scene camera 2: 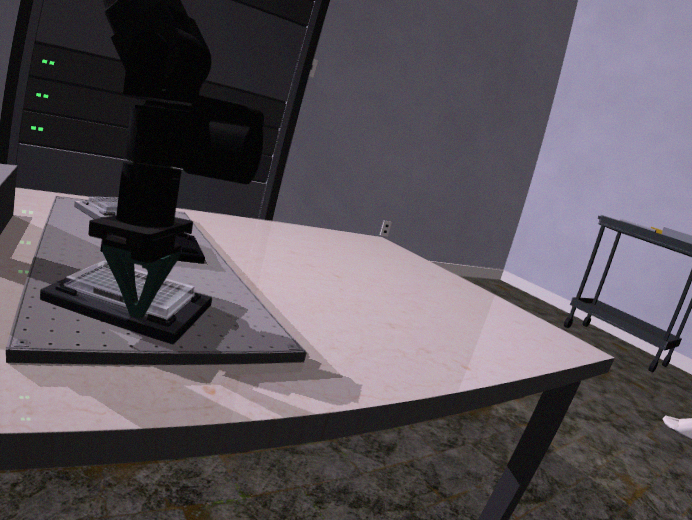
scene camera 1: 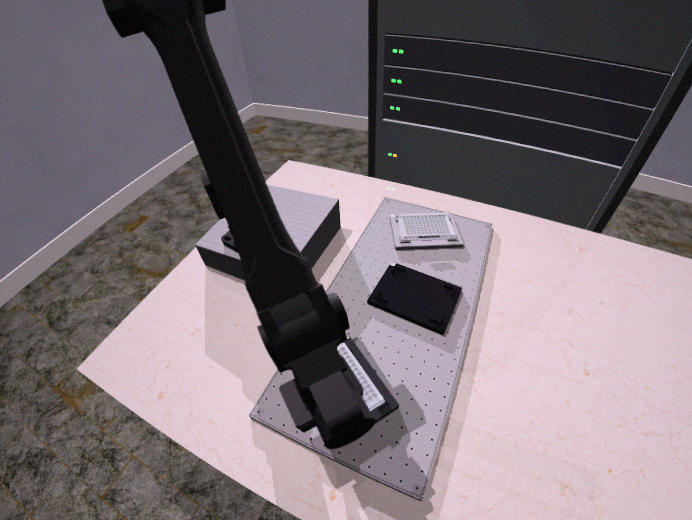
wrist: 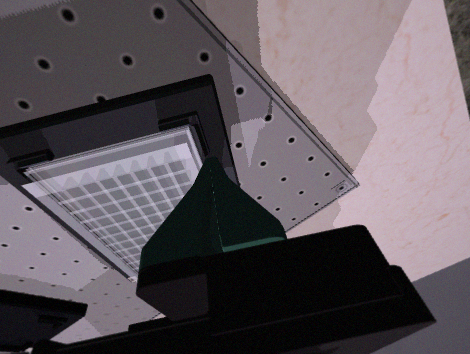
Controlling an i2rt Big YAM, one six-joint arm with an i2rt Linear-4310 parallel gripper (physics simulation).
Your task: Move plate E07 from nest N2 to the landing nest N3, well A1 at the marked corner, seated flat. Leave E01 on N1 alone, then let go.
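A clear-lidded white well plate (scene camera 1: 360, 375) (scene camera 2: 100, 279) (wrist: 120, 200) lies on the near dark nest (scene camera 1: 389, 403) (scene camera 2: 184, 321) (wrist: 100, 127), between its corner guides, and looks about level. The middle dark nest (scene camera 1: 413, 296) (scene camera 2: 192, 248) is empty. Another plate (scene camera 1: 426, 225) (scene camera 2: 103, 205) sits on the light grey far nest (scene camera 1: 427, 243). No labels are readable, and A1 cannot be made out. My gripper (scene camera 2: 137, 316) (wrist: 212, 165) is shut and empty, fingertips low by the near plate's front side; contact is unclear. The arm hides the fingers and much of this plate in scene camera 1.
All three nests stand on a perforated board (scene camera 1: 447, 357) (scene camera 2: 39, 324) (wrist: 300, 170). A grey block (scene camera 1: 307, 206) stands behind left, partly behind the arm (scene camera 1: 223, 139). A dark equipment rack (scene camera 1: 475, 167) stands behind the table. A cart (scene camera 2: 620, 323) is at the far right.
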